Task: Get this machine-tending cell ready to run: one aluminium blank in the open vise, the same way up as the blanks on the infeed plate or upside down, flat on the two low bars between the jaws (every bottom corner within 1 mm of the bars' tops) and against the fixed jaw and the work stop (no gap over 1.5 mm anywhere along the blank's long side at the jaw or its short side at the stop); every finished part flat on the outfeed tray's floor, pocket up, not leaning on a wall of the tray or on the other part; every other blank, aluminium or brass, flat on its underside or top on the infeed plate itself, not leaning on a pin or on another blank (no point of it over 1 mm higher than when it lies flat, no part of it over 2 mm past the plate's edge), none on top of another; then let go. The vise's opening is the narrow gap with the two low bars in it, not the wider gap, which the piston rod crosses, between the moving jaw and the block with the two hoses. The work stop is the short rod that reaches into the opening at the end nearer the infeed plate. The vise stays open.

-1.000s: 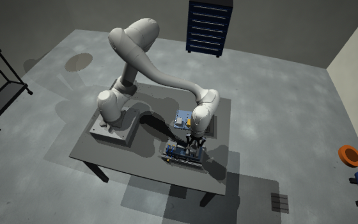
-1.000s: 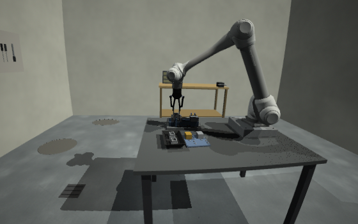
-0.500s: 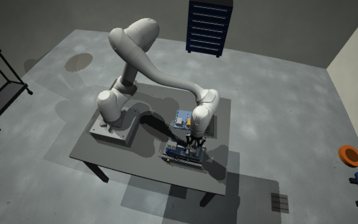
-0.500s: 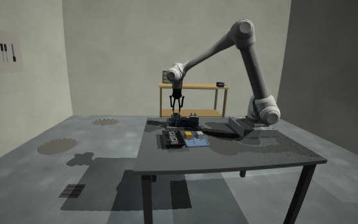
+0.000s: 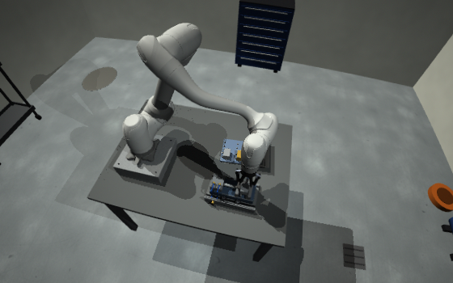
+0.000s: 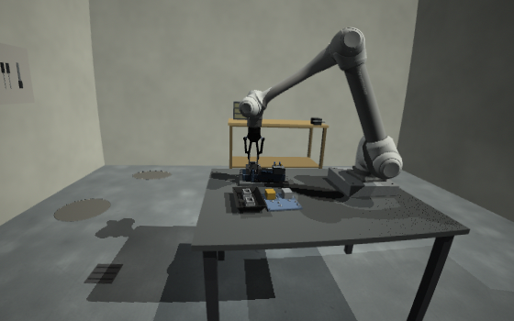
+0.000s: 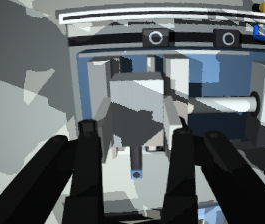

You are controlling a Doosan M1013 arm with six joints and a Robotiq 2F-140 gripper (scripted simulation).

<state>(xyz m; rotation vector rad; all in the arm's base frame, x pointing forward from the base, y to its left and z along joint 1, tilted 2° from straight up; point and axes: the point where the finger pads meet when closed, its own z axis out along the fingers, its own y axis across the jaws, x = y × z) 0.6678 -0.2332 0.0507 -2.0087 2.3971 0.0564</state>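
The aluminium blank is 4 cm below my hand. Also, from my hand: brass blank: 3 cm behind, 28 cm to the left, 11 cm below; vise: 6 cm behind, 2 cm to the left, 10 cm below; piston rod: 8 cm behind, 2 cm to the left, 6 cm below.
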